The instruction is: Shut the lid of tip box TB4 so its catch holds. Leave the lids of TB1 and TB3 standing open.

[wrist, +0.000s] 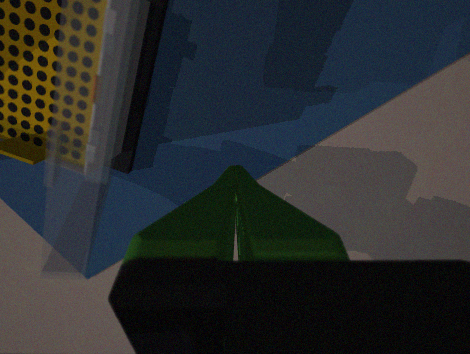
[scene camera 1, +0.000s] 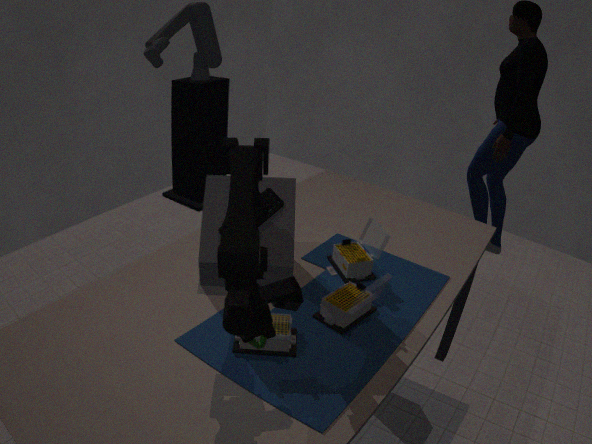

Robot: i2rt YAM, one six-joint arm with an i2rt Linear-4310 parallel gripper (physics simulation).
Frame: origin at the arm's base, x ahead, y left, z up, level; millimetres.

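Seen in the pictures: gripper, fingertip midpoint: point(wrist: 235, 176) point(scene camera 1: 260, 347).
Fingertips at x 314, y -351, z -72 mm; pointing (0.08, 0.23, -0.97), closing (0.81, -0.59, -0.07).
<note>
Offsets run from my fingertips to a thing's top centre. "spot": to the spot under its first point. Level surfaces: height alone.
The nearest tip box {80 mm back, 126 mm left, 40 mm down} point(scene camera 1: 284, 343) point(wrist: 30, 75) has a yellow rack and stands on a dark base. Its clear lid {spot: 50 mm back, 31 mm left, 37 mm up} point(wrist: 75, 220) shows in the wrist view as a narrow slanting panel, raised and not down flat; the arm partly hides this box in the scene view. The middle box {27 mm ahead, 344 mm left, 31 mm down} point(scene camera 1: 344, 306) and the back box {76 mm back, 560 mm left, 31 mm down} point(scene camera 1: 351, 262) have their clear lids, the middle lid {spot: 114 mm ahead, 331 mm left, 32 mm up} point(scene camera 1: 379, 286) and the back lid {spot: 31 mm back, 616 mm left, 8 mm down} point(scene camera 1: 375, 239), standing open. No box label is readable. My gripper point(scene camera 1: 258, 342) point(wrist: 235, 176) is shut and empty, with its green fingertips beside the nearest box.
The boxes stand on a blue mat {106 mm down} point(scene camera 1: 325, 415) point(wrist: 230, 105) on the table {109 mm down} point(scene camera 1: 125, 360). A grey block point(scene camera 1: 281, 240) is behind my arm. A small white piece {spot: 117 mm back, 507 mm left, 104 mm down} point(scene camera 1: 331, 270) lies by the back box. A person point(scene camera 1: 522, 90) stands beyond the table; another arm point(scene camera 1: 205, 40) is on a pedestal.
</note>
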